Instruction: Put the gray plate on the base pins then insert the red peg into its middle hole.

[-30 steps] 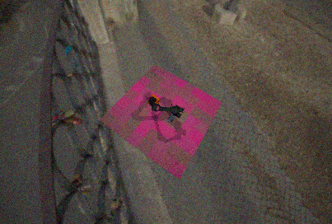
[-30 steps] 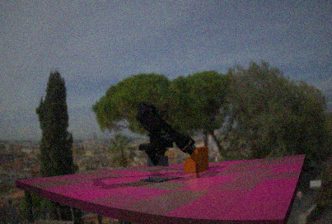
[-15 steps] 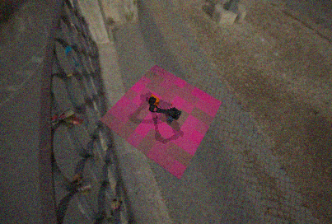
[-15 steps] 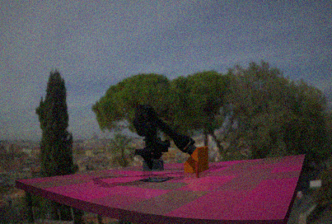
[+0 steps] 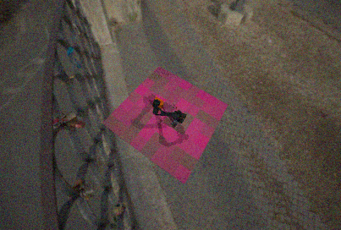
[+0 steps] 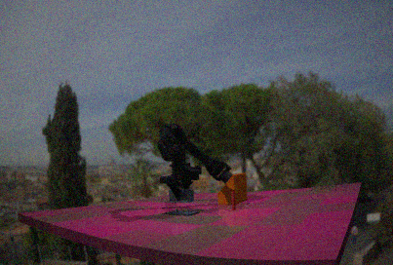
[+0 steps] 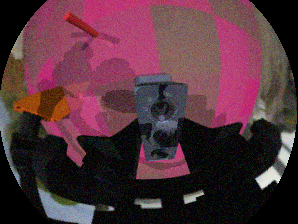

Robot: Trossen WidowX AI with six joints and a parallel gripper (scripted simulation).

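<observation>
My gripper tip is now 18 cm to the right of the red peg, 11 cm past it and 2 cm above it. Also, from my gripper tip: gray plate 3 cm above.
</observation>
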